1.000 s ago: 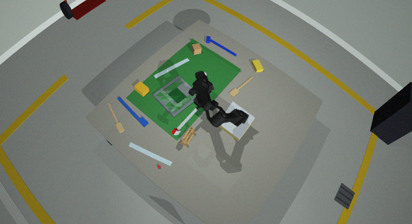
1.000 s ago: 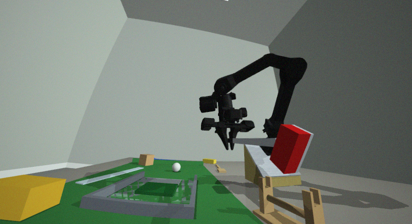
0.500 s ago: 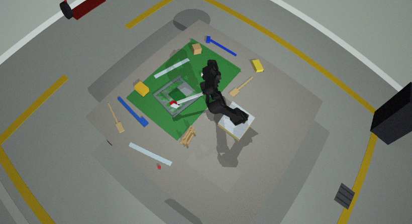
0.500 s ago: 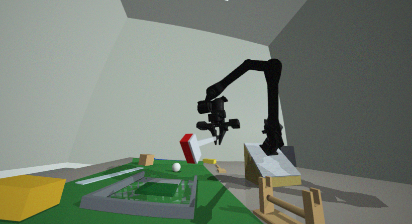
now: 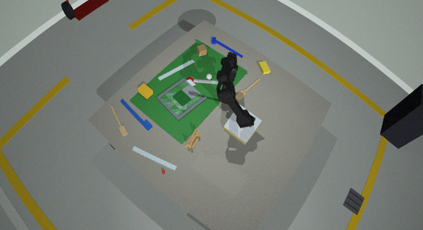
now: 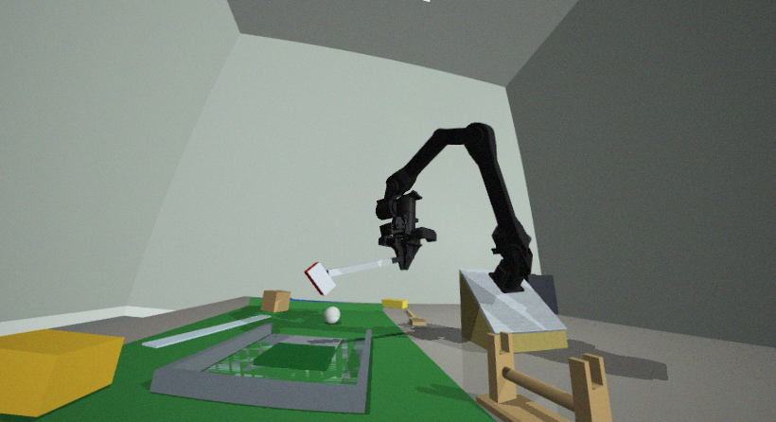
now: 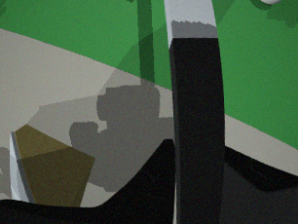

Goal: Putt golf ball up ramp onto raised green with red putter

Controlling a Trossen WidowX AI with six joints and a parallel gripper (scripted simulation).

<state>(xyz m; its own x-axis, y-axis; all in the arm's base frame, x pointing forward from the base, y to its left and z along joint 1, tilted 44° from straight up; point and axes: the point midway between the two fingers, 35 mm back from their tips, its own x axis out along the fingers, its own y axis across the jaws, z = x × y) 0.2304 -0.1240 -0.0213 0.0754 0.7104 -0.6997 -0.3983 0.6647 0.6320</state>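
My gripper tip is 11 cm short of the red putter and 5 cm to the right of it. From my gripper tip the other things lie so: white golf ball (18 cm ahead, 13 cm below, 7 cm to the right); tan block (36 cm ahead, 24 cm to the right, 12 cm below); wooden rack (37 cm to the left, 12 cm below, 2 cm behind).
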